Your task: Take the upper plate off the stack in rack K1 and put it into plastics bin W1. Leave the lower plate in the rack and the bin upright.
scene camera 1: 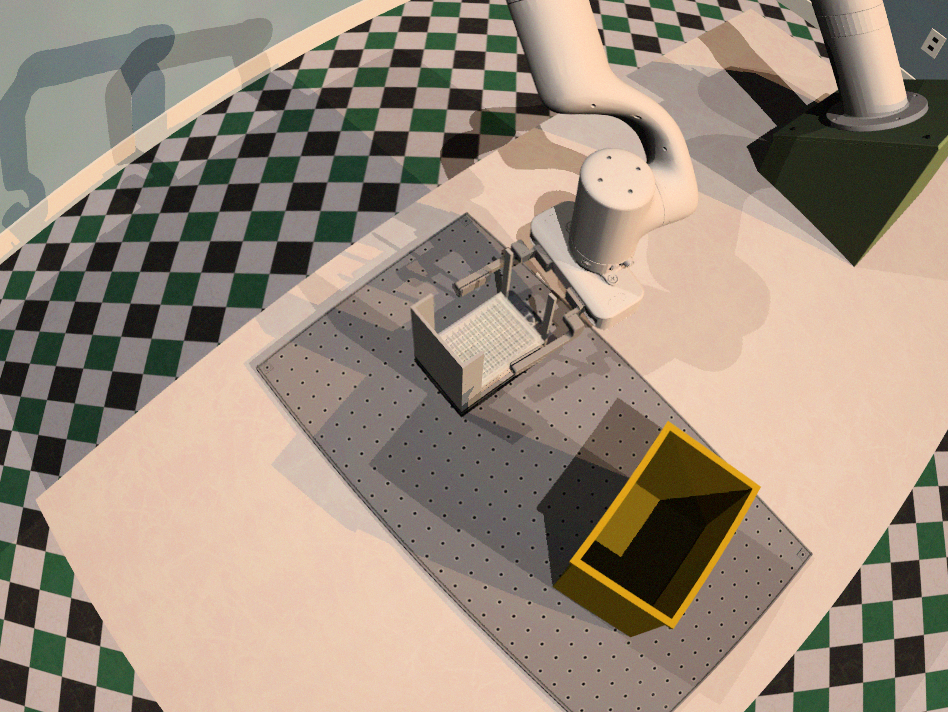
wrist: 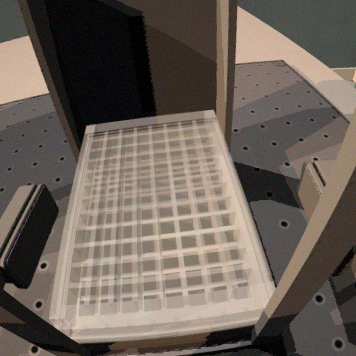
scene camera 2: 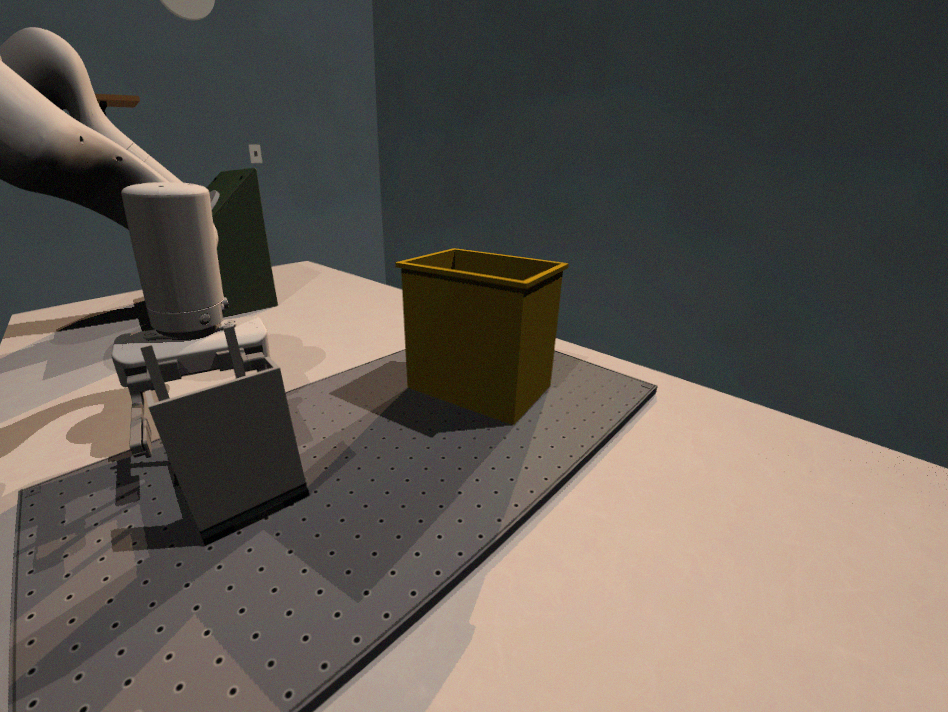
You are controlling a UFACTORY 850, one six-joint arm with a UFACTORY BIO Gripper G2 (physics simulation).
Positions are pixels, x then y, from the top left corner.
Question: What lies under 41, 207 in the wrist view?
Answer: My gripper.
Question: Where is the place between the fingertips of my gripper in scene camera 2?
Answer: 213, 433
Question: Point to a plate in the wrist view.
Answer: At 158, 241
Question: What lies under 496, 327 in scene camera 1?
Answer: A plate.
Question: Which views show my gripper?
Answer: Scene camera 1, the wrist view and scene camera 2: all of them.
